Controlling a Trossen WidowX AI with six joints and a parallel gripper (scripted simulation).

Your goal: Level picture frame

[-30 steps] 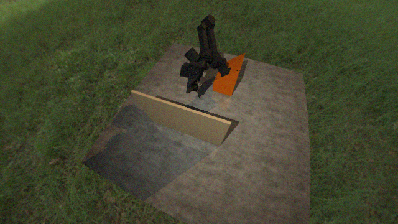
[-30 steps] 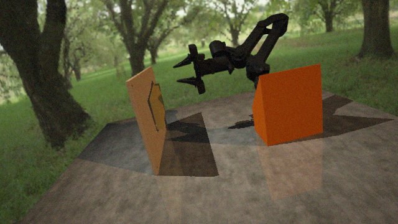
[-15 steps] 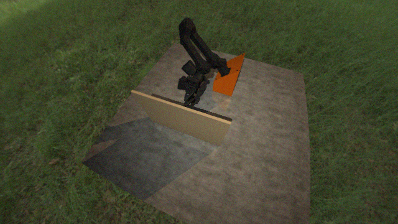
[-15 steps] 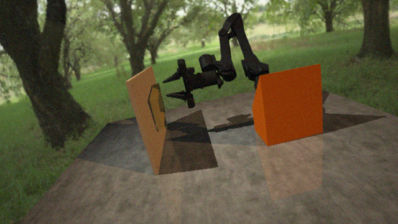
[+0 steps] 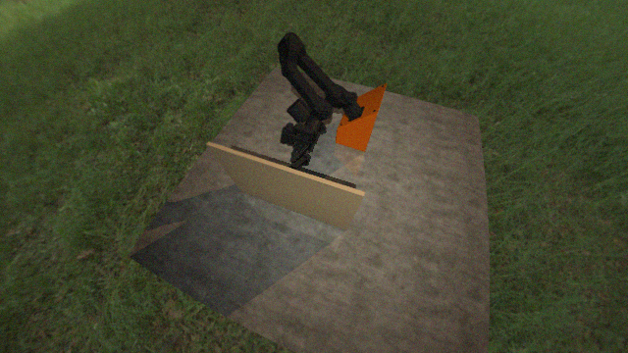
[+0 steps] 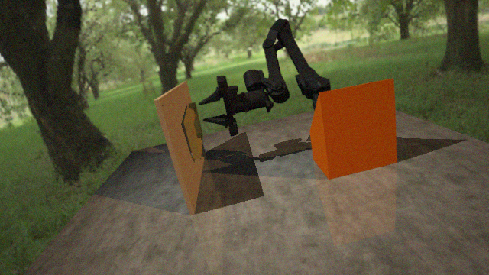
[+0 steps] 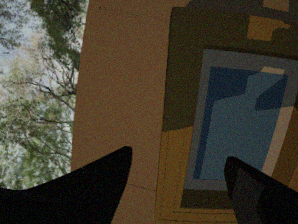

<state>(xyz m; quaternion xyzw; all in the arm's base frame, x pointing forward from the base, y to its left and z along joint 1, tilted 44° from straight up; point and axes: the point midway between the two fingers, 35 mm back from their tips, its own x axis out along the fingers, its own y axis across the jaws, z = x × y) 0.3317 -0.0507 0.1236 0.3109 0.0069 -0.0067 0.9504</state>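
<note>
Right now my gripper tip is 50 mm above the picture frame, 40 mm short of it and 10 mm to the left of it. The rest, counted from my gripper tip: wall board 60 mm below, 50 mm ahead.
</note>
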